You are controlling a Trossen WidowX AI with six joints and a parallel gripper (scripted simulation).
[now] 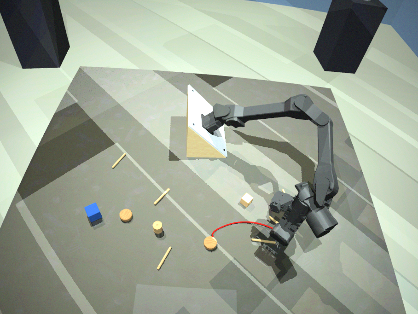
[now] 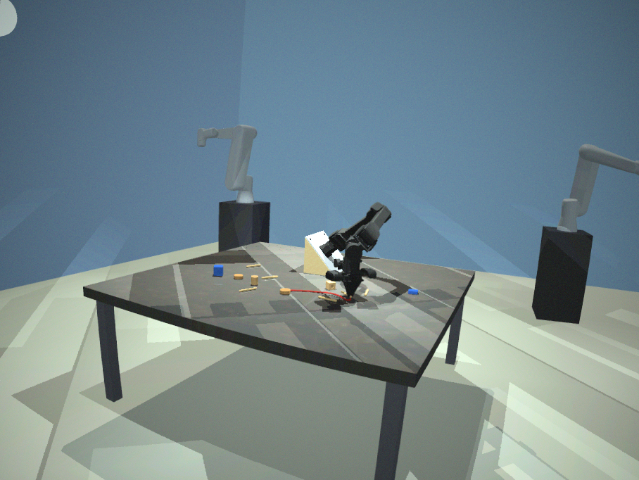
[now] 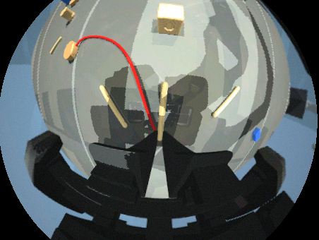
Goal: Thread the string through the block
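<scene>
Right now my gripper tip is 110 mm past the wooden block and 110 mm to the left of it. Also, from my gripper tip: wooden stick (30 mm ahead, 60 mm to the right, 10 mm below); then blue cube (70 mm behind, 620 mm to the right, 10 mm above); then short wooden cylinder (20 mm behind, 410 mm to the right).
</scene>
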